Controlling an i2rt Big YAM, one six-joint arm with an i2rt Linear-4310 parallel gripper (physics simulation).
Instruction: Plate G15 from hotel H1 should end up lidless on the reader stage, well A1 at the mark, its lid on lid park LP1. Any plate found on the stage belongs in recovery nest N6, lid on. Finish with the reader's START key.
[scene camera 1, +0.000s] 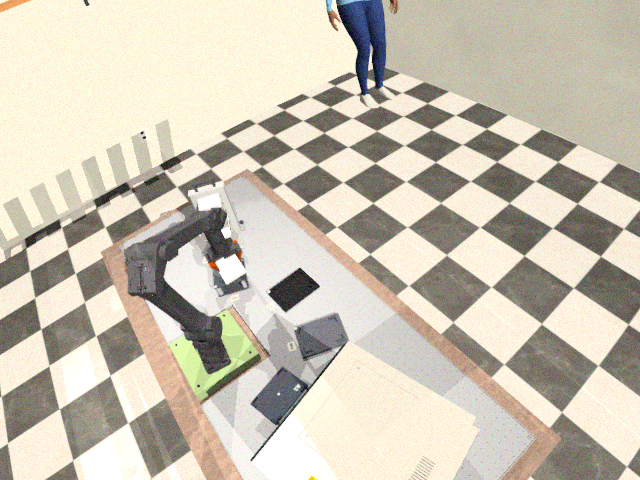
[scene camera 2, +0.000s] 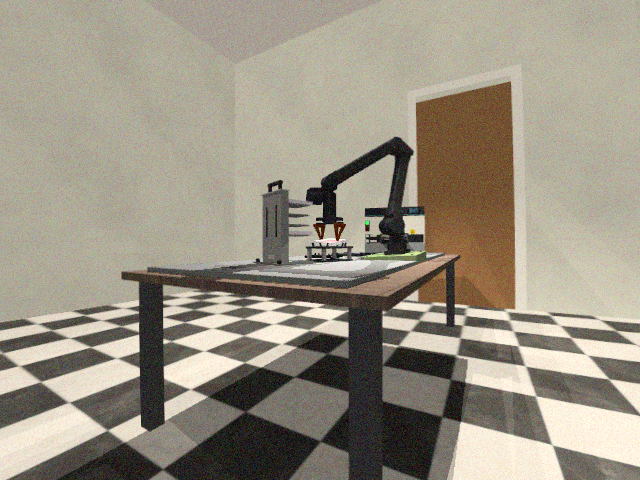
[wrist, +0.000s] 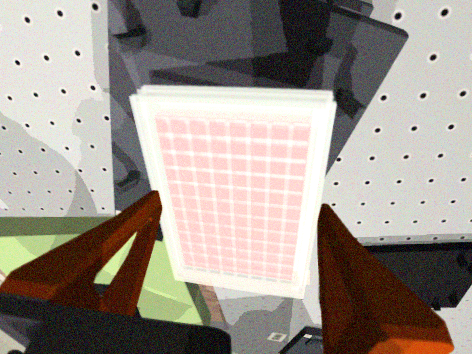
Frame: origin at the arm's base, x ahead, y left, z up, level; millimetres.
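Where they show: gripper, between the fingertips: (scene camera 1: 229, 265) (scene camera 2: 329, 240) (wrist: 238, 205); arm's base, origin of its link: (scene camera 1: 214, 355) (scene camera 2: 397, 253).
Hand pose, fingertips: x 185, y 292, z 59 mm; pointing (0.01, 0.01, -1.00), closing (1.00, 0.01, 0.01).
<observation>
Things, the pixels of their centre, and the offset from my fingertips. "spot": a spot on its surface instead.
- plate with pink wells, middle of its body: (wrist: 234, 212) (scene camera 1: 229, 266) (scene camera 2: 330, 241) dx -2, dy -6, dz -1 mm
- dark raised nest, middle of its body: (wrist: 225, 131) (scene camera 1: 228, 271) (scene camera 2: 329, 251) dx -12, dy +15, dz -45 mm
- plate hotel, middle of its body: (scene camera 2: 284, 223) (scene camera 1: 215, 214) dx +40, dy +230, dz +66 mm
- reader, middle of its body: (scene camera 1: 365, 456) (scene camera 2: 394, 231) dx +68, dy -844, dz +64 mm
- black pad, a spot on its surface: (scene camera 1: 293, 289) spot: dx +169, dy -188, dz -73 mm
- grey tray, middle of its body: (scene camera 1: 320, 334) dx +162, dy -411, dz -74 mm
- dark tray, middle of its body: (scene camera 1: 279, 394) dx -48, dy -565, dz +17 mm
A plate with pink wells (scene camera 1: 231, 268) (scene camera 2: 330, 241) (wrist: 232, 200) and a doubled, clear rim, as of a lid, rests level on the posts of a dark raised nest (scene camera 1: 232, 287) (wrist: 370, 55). Its label and the A1 mark cannot be read. My gripper (scene camera 1: 225, 259) (scene camera 2: 329, 239) (wrist: 238, 205) is open, pointing down, with one orange finger beside each long side of the plate. The plate hotel (scene camera 2: 275, 227) stands close by, with pale plates on its shelves in scene camera 1. The reader (scene camera 1: 387, 413) (scene camera 2: 379, 224) is a large cream box at the far end.
A black pad (scene camera 1: 293, 289), a grey tray (scene camera 1: 321, 335) and a dark tray (scene camera 1: 279, 395) lie between the nest and the reader. The arm stands on a green base (scene camera 1: 237, 335) (scene camera 2: 379, 256). A person (scene camera 1: 363, 31) stands on the floor beyond the table.
</observation>
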